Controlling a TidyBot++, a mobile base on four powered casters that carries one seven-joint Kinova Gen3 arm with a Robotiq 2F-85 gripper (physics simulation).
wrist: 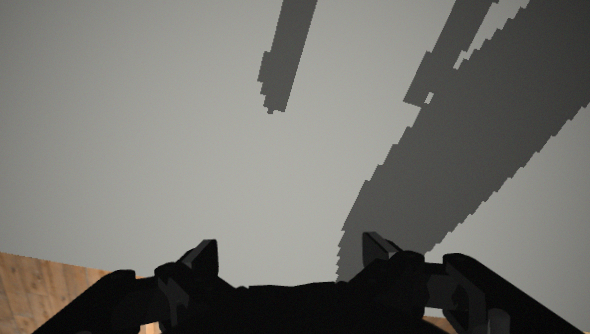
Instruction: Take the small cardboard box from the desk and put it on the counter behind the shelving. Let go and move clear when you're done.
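Frame: origin at the arm's base, x ahead, y left, z up, level; centimetres.
Where they show: gripper, between the fingertips: (290,252).
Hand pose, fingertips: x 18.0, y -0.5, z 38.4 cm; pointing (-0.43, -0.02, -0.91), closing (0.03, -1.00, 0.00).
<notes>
After its pixels a point has its place.
My gripper (290,252) {z 38.4, x 18.0, y -0.5 cm} is open, with its two black fingertips wide apart at the bottom of the wrist view and no object between them. The small cardboard box does not show in this view, nor does the shelving. A flat, pale grey surface (150,125) {z 32.4, x 23.9, y 8.8 cm} fills most of the view beyond the fingers. I cannot tell whether it is the desk, the counter or something else.
Wood-grained planks (30,290) {z -39.6, x -84.4, y 128.8 cm} show at the lower left, past the straight edge of the grey surface. Dark, jagged-edged shadows lie across the grey surface, a narrow one at the top middle and a broad one on the right.
</notes>
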